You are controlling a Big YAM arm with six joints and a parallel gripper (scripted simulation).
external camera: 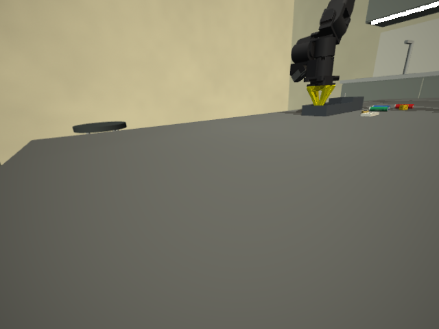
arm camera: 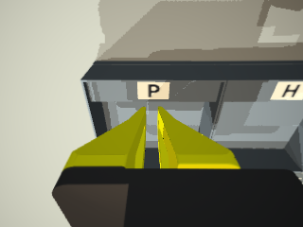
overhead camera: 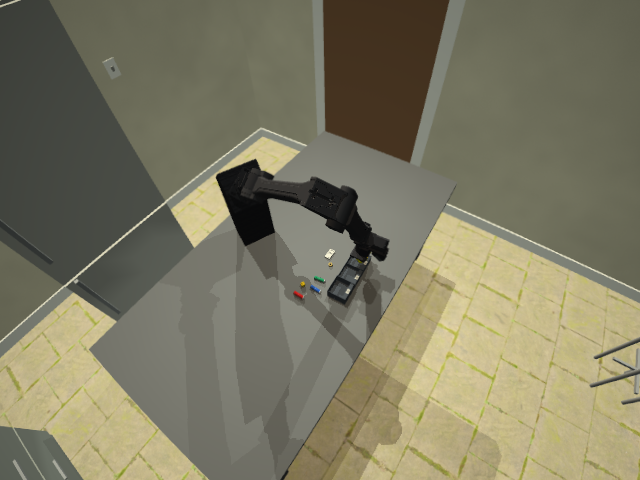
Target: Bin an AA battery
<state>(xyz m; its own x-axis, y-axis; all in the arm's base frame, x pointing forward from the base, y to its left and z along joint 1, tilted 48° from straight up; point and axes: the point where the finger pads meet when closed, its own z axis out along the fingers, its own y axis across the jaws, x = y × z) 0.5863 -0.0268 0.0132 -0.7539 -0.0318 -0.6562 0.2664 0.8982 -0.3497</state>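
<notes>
The red AA battery lies 23 cm behind my hand, 20 cm to the right of it and 2 cm below it. The rest, counted from my hand: brass nut 13 cm behind, 3 cm to the right, 2 cm below; white domino 14 cm behind, 3 cm to the left, 2 cm below; dark bin 4 cm behind, 8 cm to the right.
</notes>
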